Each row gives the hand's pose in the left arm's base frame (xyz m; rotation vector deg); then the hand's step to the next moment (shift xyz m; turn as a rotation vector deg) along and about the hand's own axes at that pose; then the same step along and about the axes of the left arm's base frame.
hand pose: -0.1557 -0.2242 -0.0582 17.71 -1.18 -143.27
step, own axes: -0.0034 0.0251 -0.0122 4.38 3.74 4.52
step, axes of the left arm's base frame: 0.0199 -0.0177 -0.0090 -2.30 -5.84 3.77
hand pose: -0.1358 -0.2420 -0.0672 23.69 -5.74 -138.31
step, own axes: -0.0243 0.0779 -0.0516 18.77 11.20 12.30
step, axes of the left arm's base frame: 0.0819 -0.0424 -0.0284 -10.58 -21.05 8.61
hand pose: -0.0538 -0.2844 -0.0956 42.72 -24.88 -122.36
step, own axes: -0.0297 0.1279 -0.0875 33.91 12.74 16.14
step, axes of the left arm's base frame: 0.1459 -0.0589 0.0118 -19.61 -33.77 6.91
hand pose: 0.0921 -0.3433 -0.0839 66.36 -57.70 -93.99
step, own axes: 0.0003 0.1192 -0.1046 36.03 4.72 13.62
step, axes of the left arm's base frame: 0.1237 -0.0495 0.0861 -19.15 -33.71 -1.75
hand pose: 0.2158 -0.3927 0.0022 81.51 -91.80 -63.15
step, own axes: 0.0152 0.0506 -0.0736 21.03 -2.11 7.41
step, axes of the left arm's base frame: 0.0461 -0.0237 0.0743 -8.84 -19.88 -5.32
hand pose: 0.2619 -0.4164 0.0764 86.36 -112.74 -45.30
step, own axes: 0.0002 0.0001 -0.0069 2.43 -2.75 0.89
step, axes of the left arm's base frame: 0.0048 -0.0011 0.0048 0.60 -2.81 -2.45
